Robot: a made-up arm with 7 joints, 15 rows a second.
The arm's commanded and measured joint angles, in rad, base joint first. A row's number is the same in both.
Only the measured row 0 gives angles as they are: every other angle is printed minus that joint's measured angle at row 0.
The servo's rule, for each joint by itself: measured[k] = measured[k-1] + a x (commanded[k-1-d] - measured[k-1]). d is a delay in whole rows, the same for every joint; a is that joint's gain. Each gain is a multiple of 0.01, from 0.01 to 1. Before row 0 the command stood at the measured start. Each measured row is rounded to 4 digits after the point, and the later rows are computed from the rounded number. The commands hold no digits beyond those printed.
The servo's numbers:
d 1
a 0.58 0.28 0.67 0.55 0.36 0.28 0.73
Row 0, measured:
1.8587, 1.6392, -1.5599, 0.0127, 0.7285, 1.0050, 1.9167
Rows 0 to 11, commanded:
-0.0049, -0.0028, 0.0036, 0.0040, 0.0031, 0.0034, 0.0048
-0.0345, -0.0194, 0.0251, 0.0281, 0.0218, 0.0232, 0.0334
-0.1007, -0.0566, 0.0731, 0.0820, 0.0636, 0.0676, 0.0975
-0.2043, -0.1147, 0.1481, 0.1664, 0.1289, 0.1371, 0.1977
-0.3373, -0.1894, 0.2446, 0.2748, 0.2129, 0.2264, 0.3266
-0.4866, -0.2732, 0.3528, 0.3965, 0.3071, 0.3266, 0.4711
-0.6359, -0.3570, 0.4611, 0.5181, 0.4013, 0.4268, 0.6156
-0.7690, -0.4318, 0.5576, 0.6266, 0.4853, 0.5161, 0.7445
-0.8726, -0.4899, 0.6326, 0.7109, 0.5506, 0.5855, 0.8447
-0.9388, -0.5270, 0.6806, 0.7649, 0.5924, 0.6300, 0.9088
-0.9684, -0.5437, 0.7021, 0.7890, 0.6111, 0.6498, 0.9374
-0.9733, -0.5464, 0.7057, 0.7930, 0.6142, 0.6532, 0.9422
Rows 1 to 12, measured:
0.0000, 0.0000, 0.0000, 0.0000, 0.0000, 0.0000, 0.0000
-0.0028, -0.0008, 0.0024, 0.0022, 0.0011, 0.0010, 0.0035
-0.0212, -0.0060, 0.0176, 0.0164, 0.0086, 0.0072, 0.0253
-0.0673, -0.0202, 0.0548, 0.0525, 0.0284, 0.0241, 0.0780
-0.1468, -0.0467, 0.1173, 0.1151, 0.0646, 0.0557, 0.1654
-0.2573, -0.0867, 0.2026, 0.2029, 0.1180, 0.1035, 0.2831
-0.3903, -0.1389, 0.3032, 0.3094, 0.1861, 0.1660, 0.4203
-0.5327, -0.2000, 0.4090, 0.4242, 0.2636, 0.2390, 0.5629
-0.6698, -0.2649, 0.5086, 0.5355, 0.3434, 0.3166, 0.6955
-0.7874, -0.3279, 0.5917, 0.6320, 0.4180, 0.3919, 0.8044
-0.8752, -0.3836, 0.6513, 0.7051, 0.4808, 0.4586, 0.8806
-0.9293, -0.4284, 0.6853, 0.7512, 0.5277, 0.5121, 0.9221

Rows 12 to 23, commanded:
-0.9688, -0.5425, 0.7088, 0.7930, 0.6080, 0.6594, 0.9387
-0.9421, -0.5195, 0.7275, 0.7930, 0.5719, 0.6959, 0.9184
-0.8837, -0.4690, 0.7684, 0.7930, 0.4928, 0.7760, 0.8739
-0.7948, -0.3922, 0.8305, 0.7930, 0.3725, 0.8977, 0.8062
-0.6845, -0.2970, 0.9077, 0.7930, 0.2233, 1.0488, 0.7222
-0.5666, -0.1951, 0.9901, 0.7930, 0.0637, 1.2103, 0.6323
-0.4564, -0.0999, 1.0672, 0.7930, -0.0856, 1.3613, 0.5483
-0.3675, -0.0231, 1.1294, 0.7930, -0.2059, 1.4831, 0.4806
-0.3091, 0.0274, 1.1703, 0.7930, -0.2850, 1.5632, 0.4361
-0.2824, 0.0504, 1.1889, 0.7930, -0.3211, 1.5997, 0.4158
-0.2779, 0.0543, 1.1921, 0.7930, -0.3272, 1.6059, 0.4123
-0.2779, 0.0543, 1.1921, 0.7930, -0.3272, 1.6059, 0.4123
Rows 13 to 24, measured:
-0.9548, -0.4614, 0.6990, 0.7742, 0.5588, 0.5516, 0.9368
-0.9629, -0.4841, 0.7056, 0.7845, 0.5765, 0.5818, 0.9382
-0.9508, -0.4940, 0.7203, 0.7892, 0.5748, 0.6137, 0.9237
-0.9119, -0.4870, 0.7525, 0.7913, 0.5453, 0.6591, 0.8873
-0.8440, -0.4605, 0.8048, 0.7922, 0.4831, 0.7259, 0.8281
-0.7515, -0.4147, 0.8737, 0.7926, 0.3896, 0.8163, 0.7508
-0.6443, -0.3532, 0.9517, 0.7928, 0.2723, 0.9266, 0.6643
-0.5353, -0.2823, 1.0291, 0.7929, 0.1435, 1.0483, 0.5796
-0.4380, -0.2097, 1.0963, 0.7930, 0.0177, 1.1700, 0.5073
-0.3632, -0.1433, 1.1459, 0.7930, -0.0913, 1.2801, 0.4553
-0.3163, -0.0891, 1.1747, 0.7930, -0.1740, 1.3696, 0.4265
-0.2940, -0.0489, 1.1864, 0.7930, -0.2292, 1.4358, 0.4161

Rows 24 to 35, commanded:
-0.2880, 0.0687, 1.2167, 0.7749, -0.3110, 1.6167, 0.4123
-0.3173, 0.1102, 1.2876, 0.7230, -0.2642, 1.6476, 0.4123
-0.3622, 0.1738, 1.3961, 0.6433, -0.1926, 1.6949, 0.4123
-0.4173, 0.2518, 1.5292, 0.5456, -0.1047, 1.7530, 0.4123
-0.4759, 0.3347, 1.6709, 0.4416, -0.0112, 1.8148, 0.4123
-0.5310, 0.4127, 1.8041, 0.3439, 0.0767, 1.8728, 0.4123
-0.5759, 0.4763, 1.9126, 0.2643, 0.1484, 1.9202, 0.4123
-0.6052, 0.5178, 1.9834, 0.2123, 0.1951, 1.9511, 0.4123
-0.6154, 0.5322, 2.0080, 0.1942, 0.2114, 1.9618, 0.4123
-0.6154, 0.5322, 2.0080, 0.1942, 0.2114, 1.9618, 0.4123
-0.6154, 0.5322, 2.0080, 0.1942, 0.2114, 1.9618, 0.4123
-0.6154, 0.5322, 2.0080, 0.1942, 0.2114, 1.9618, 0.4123
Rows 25 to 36, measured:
-0.2847, -0.0200, 1.1902, 0.7930, -0.2645, 1.4834, 0.4133
-0.2866, 0.0048, 1.2080, 0.7830, -0.2812, 1.5207, 0.4126
-0.3044, 0.0343, 1.2613, 0.7500, -0.2751, 1.5562, 0.4124
-0.3379, 0.0734, 1.3516, 0.6913, -0.2454, 1.5950, 0.4123
-0.3840, 0.1234, 1.4706, 0.6112, -0.1947, 1.6392, 0.4123
-0.4373, 0.1826, 1.6048, 0.5179, -0.1286, 1.6884, 0.4123
-0.4916, 0.2470, 1.7383, 0.4222, -0.0547, 1.7400, 0.4123
-0.5405, 0.3112, 1.8551, 0.3354, 0.0184, 1.7905, 0.4123
-0.5780, 0.3690, 1.9411, 0.2677, 0.0820, 1.8355, 0.4123
-0.5997, 0.4147, 1.9859, 0.2273, 0.1286, 1.8709, 0.4123
-0.6088, 0.4476, 2.0007, 0.2091, 0.1584, 1.8964, 0.4123
-0.6126, 0.4713, 2.0056, 0.2009, 0.1775, 1.9147, 0.4123

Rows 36 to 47, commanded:
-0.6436, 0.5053, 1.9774, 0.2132, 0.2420, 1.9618, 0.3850
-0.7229, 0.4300, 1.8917, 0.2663, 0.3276, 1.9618, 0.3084
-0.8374, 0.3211, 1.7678, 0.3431, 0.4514, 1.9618, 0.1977
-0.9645, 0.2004, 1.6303, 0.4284, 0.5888, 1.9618, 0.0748
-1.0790, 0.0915, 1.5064, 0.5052, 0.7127, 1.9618, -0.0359
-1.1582, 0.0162, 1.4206, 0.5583, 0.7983, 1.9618, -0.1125
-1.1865, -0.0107, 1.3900, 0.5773, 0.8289, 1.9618, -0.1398
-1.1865, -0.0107, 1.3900, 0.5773, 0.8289, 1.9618, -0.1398
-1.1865, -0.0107, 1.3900, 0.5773, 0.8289, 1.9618, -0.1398
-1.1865, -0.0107, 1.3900, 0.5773, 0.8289, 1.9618, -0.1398
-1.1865, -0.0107, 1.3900, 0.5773, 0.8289, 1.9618, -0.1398
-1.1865, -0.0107, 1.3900, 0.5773, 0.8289, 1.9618, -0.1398
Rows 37 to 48, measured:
-0.6142, 0.4884, 2.0072, 0.1972, 0.1897, 1.9279, 0.4123
-0.6313, 0.4931, 1.9872, 0.2060, 0.2085, 1.9374, 0.3924
-0.6844, 0.4754, 1.9232, 0.2392, 0.2514, 1.9442, 0.3311
-0.7731, 0.4322, 1.8191, 0.2963, 0.3234, 1.9491, 0.2337
-0.8841, 0.3673, 1.6926, 0.3690, 0.4189, 1.9527, 0.1177
-0.9971, 0.2901, 1.5678, 0.4439, 0.5247, 1.9552, 0.0056
-1.0905, 0.2134, 1.4692, 0.5068, 0.6232, 1.9570, -0.0806
-1.1462, 0.1507, 1.4161, 0.5456, 0.6973, 1.9583, -0.1238
-1.1696, 0.1055, 1.3986, 0.5630, 0.7447, 1.9593, -0.1355
-1.1794, 0.0730, 1.3928, 0.5709, 0.7750, 1.9600, -0.1386
-1.1835, 0.0496, 1.3909, 0.5744, 0.7944, 1.9605, -0.1395
-1.1852, 0.0327, 1.3903, 0.5760, 0.8068, 1.9609, -0.1397

